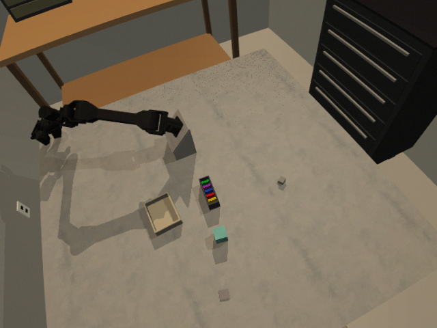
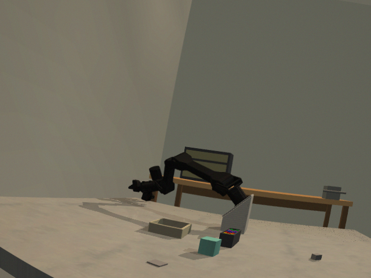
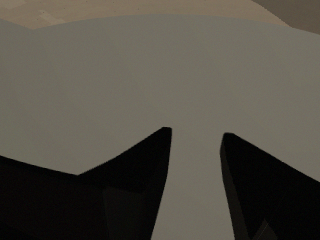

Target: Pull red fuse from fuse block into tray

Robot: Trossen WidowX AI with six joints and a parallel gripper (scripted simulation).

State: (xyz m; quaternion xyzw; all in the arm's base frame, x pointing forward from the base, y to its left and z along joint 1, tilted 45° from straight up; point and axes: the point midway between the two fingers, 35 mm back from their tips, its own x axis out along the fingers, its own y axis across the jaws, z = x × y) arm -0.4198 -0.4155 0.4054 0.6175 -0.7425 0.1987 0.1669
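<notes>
Right now my gripper tip is 72 cm short of the red fuse, 59 cm to the right of it and 3 cm above it. The rest, counted from my gripper tip: tan tray: 68 cm ahead, 41 cm to the left, 5 cm below; then purple fuse: 68 cm ahead, 60 cm to the left, 3 cm below; then green fuse: 66 cm ahead, 60 cm to the left, 3 cm below.
</notes>
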